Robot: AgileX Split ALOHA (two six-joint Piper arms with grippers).
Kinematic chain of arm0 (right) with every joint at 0, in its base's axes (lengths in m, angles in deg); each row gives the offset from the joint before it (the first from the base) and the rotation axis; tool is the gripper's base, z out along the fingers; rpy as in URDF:
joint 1: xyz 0 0 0.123 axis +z
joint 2: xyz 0 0 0 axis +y
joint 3: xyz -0.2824 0 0.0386 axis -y
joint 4: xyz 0.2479 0 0.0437 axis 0.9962 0 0.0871
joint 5: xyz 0 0 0 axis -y
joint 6: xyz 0.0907 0 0.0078 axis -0.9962 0 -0.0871
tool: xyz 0 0 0 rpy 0 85 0
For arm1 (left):
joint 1: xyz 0 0 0.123 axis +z
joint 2: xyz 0 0 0 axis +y
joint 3: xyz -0.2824 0 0.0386 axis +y
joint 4: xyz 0.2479 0 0.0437 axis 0.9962 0 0.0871
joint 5: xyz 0 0 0 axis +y
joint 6: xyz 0.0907 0 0.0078 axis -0.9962 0 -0.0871
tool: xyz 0 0 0 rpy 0 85 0
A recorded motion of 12 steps. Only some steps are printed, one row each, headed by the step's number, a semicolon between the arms.
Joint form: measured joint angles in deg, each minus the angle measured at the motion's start. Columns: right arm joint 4, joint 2, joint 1, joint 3, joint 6, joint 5; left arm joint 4, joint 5, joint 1, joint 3, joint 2, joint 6.
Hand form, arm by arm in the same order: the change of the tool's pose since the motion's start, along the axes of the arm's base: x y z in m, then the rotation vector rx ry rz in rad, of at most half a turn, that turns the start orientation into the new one. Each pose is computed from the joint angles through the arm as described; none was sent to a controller.
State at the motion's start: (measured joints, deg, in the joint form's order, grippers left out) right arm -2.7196 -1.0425 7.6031 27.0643 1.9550 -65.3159; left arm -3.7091 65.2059 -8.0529 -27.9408 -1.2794 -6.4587
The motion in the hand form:
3: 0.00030 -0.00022 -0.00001 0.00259 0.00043 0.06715; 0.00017 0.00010 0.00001 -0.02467 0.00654 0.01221
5: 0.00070 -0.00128 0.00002 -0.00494 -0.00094 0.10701; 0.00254 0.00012 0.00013 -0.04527 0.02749 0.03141
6: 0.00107 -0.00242 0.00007 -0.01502 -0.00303 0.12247; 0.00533 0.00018 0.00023 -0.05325 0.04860 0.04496
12: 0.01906 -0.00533 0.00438 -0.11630 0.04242 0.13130; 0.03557 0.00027 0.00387 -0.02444 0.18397 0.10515
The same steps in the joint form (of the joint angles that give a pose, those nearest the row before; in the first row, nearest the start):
3: 0.18 0.00 3.75 0.00 0.00 0.00; 0.06 0.00 -0.23 0.00 0.07 1.75
5: -0.35 0.00 6.32 0.00 0.00 0.00; 0.31 0.00 -0.23 0.00 0.99 3.58
6: -1.05 0.00 7.59 0.00 0.00 0.00; 0.63 0.00 -0.23 0.00 2.07 4.65
12: -6.76 5.99 10.76 0.19 0.00 1.94; 3.71 -2.51 -0.23 -0.49 13.02 7.56

